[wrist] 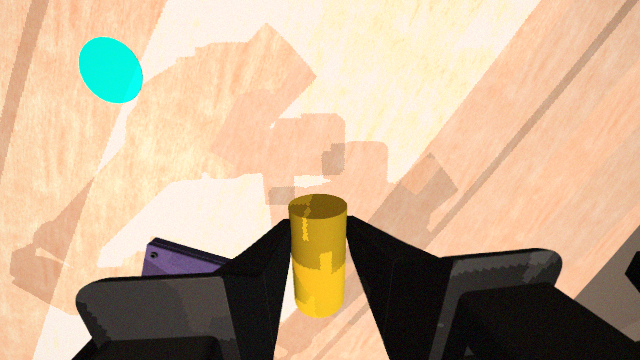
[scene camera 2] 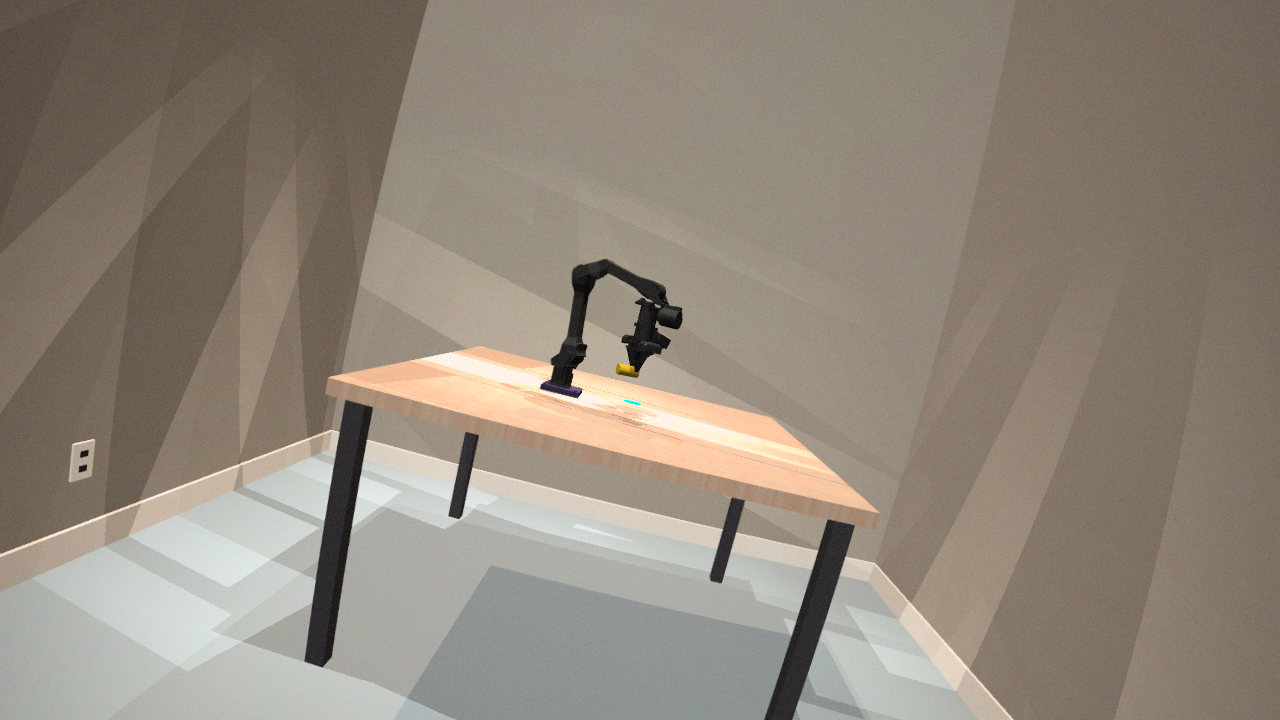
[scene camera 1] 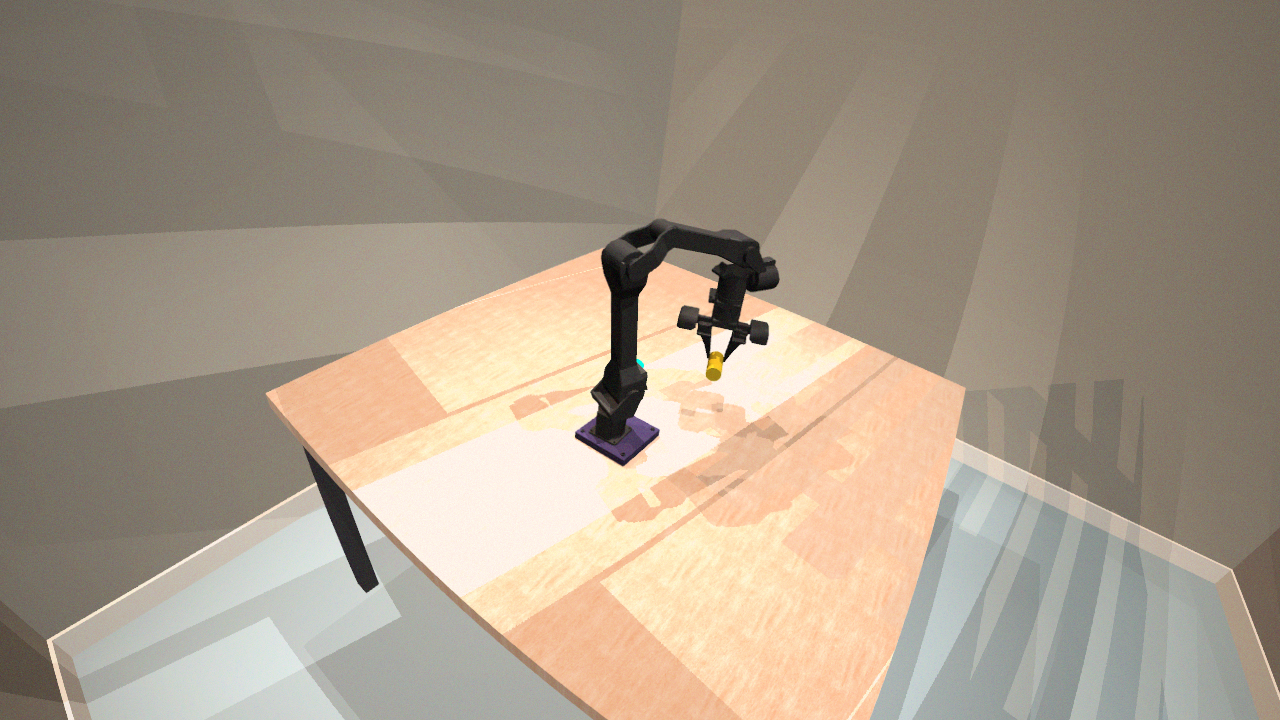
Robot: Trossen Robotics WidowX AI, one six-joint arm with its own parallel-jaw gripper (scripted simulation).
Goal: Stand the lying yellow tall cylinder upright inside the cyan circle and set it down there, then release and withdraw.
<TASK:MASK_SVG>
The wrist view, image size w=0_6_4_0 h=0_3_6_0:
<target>gripper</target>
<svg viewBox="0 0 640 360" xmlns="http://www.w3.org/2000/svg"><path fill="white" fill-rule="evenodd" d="M637 251L625 275L637 291L640 292L640 251ZM290 219L282 219L255 241L254 244L213 272L179 275L114 276L95 280L83 286L75 296L75 304L86 329L98 347L98 350L89 360L273 360L291 258ZM347 216L346 237L351 258L356 267L363 292L379 329L380 337L389 360L640 360L640 340L634 342L627 335L555 287L560 276L563 259L557 252L551 249L514 249L501 252L447 255L439 258L398 238L396 239L353 215Z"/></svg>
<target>yellow tall cylinder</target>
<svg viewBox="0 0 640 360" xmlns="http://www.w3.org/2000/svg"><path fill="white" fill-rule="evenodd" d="M308 194L293 199L288 205L288 216L291 225L294 301L297 308L303 314L312 318L325 318L336 313L344 301L348 207L346 201L334 195Z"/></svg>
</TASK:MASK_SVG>
